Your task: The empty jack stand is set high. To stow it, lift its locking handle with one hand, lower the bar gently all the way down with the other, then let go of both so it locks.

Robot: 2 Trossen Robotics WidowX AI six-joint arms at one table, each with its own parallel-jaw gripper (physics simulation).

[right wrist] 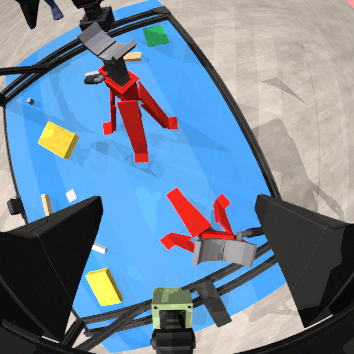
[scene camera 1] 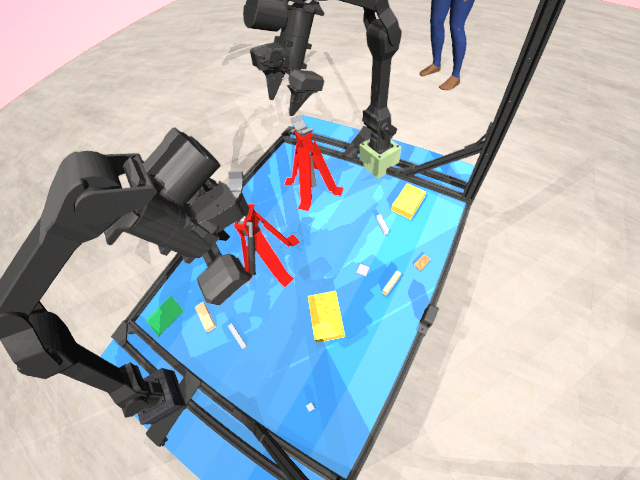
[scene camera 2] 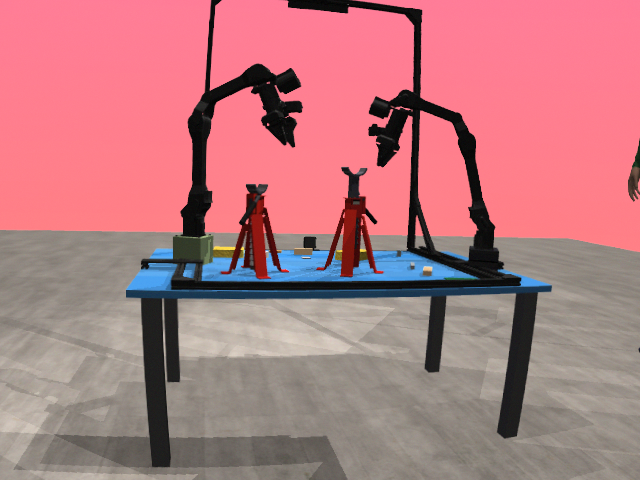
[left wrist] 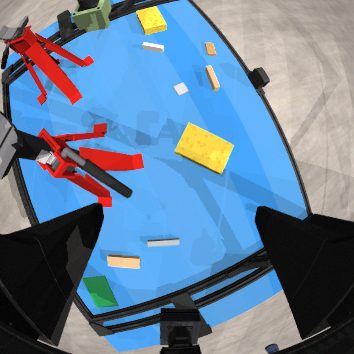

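The high-set jack stand (scene camera 1: pixel 271 258) (scene camera 2: pixel 349 242) (left wrist: pixel 115 159) (right wrist: pixel 133 130) is red and upright on the blue table. Its grey bar (scene camera 2: pixel 353 187) (right wrist: pixel 117 71) stands well out of the top, with an empty saddle (scene camera 1: pixel 235 182) (scene camera 2: pixel 354 171) (right wrist: pixel 102 42). Its dark locking handle (scene camera 1: pixel 251 250) (scene camera 2: pixel 370 214) (left wrist: pixel 107 178) slopes down beside the body. My left gripper (scene camera 2: pixel 381 164) (left wrist: pixel 181 213) is open, above and to the side of this stand, touching nothing; in scene camera 1 its arm partly hides the stand. My right gripper (scene camera 1: pixel 282 106) (scene camera 2: pixel 289 145) (right wrist: pixel 180 203) is open, high above the second stand.
A second red jack stand (scene camera 1: pixel 306 178) (scene camera 2: pixel 258 242) (left wrist: pixel 54 67) (right wrist: pixel 189 212) has its bar low. Two yellow sponges (scene camera 1: pixel 326 316) (scene camera 1: pixel 408 201), a green piece (scene camera 1: pixel 165 316) and several small blocks lie on the table. A black frame (scene camera 2: pixel 310 284) edges it; a post (scene camera 2: pixel 417 77) rises behind.
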